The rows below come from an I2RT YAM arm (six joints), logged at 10 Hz.
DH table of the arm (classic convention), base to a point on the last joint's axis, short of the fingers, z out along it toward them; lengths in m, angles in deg. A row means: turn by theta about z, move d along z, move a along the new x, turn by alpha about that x. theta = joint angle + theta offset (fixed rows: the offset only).
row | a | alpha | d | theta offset
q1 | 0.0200 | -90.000 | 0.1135 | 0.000
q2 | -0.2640 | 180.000 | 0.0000 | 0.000
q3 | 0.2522 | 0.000 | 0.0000 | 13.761
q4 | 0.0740 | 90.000 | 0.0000 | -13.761
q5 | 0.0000 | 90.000 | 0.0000 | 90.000
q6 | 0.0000 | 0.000 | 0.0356 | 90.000
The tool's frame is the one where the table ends.
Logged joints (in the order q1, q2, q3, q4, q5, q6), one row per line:
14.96, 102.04, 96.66, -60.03, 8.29, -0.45
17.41, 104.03, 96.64, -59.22, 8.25, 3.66
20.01, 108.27, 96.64, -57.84, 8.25, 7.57
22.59, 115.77, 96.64, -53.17, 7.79, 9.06
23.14, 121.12, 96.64, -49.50, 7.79, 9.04
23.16, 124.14, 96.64, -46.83, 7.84, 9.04
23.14, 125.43, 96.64, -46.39, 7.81, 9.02
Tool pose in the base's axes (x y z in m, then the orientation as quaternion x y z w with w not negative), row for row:
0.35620, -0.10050, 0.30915, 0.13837, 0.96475, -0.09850, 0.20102
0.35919, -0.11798, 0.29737, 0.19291, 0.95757, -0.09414, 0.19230
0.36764, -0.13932, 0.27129, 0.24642, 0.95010, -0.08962, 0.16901
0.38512, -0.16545, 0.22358, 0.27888, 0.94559, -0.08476, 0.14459
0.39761, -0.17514, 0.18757, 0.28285, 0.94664, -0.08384, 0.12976
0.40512, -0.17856, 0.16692, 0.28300, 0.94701, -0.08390, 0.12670
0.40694, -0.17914, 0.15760, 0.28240, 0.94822, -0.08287, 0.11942
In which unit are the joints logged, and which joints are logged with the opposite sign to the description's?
The joints are logged in degrees. Opposite sign: q1.
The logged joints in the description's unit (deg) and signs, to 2 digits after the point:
-14.96, 102.04, 96.66, -60.03, 8.29, -0.45
-17.41, 104.03, 96.64, -59.22, 8.25, 3.66
-20.01, 108.27, 96.64, -57.84, 8.25, 7.57
-22.59, 115.77, 96.64, -53.17, 7.79, 9.06
-23.14, 121.12, 96.64, -49.50, 7.79, 9.04
-23.16, 124.14, 96.64, -46.83, 7.84, 9.04
-23.14, 125.43, 96.64, -46.39, 7.81, 9.02

